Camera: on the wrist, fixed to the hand. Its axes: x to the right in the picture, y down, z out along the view.
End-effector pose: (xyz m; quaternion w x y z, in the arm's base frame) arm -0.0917 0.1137 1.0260 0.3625 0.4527 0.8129 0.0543
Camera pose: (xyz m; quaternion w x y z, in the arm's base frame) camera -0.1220 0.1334 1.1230 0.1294 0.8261 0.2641 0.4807
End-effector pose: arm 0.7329 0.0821 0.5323 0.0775 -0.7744 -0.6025 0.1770
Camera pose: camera 0.7900 0.0568 0.6149 0.0826 0.9851 -0.1470 0.0353
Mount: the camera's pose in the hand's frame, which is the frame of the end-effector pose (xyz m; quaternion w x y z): -0.0272 0.0308 -0.0950 0.6616 -0.1355 0.1633 0.7192
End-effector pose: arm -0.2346 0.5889 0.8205 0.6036 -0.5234 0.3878 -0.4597
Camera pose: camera -0.3277 0.5898 0.7753 0.5957 -0.0741 0.7939 0.0970
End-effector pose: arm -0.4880 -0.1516 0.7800 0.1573 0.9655 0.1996 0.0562
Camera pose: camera -0.5178 -0.1627 0.8785 0.1619 0.7519 -0.5443 0.3350
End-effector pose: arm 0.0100 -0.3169 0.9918 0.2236 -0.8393 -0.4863 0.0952
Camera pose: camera 0.0558 -0.3803 1.0596 0.0452 -0.9509 0.3055 0.0208
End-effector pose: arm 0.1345 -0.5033 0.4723 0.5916 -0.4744 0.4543 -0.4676
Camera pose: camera 0.0410 -0.4860 0.4314 0.5892 0.0091 0.8017 0.1002
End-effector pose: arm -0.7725 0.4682 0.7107 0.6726 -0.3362 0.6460 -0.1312
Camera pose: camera -0.8749 0.4807 0.7186 0.3883 0.1725 0.7968 0.4296
